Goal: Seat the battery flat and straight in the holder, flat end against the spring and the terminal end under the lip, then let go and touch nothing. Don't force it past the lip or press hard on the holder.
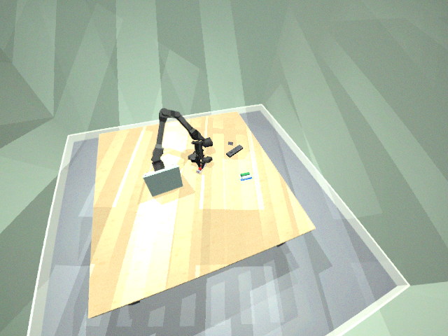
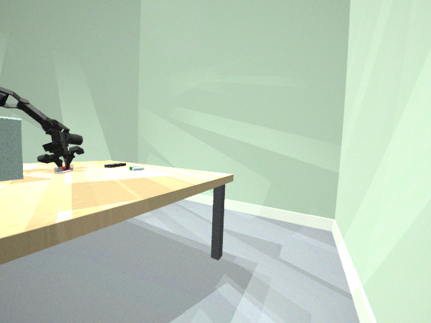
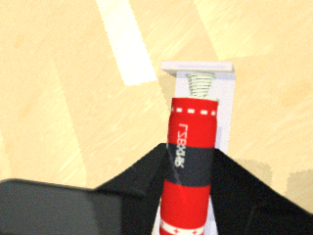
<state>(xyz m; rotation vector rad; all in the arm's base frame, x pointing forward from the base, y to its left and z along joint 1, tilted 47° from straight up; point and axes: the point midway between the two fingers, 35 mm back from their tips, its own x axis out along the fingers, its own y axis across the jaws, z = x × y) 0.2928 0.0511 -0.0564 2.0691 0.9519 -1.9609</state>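
Right now the red battery is 10 mm to the left of my gripper tip and 10 mm above it. From my gripper tip the other things lie so: black bar 330 mm ahead, 50 mm to the left.
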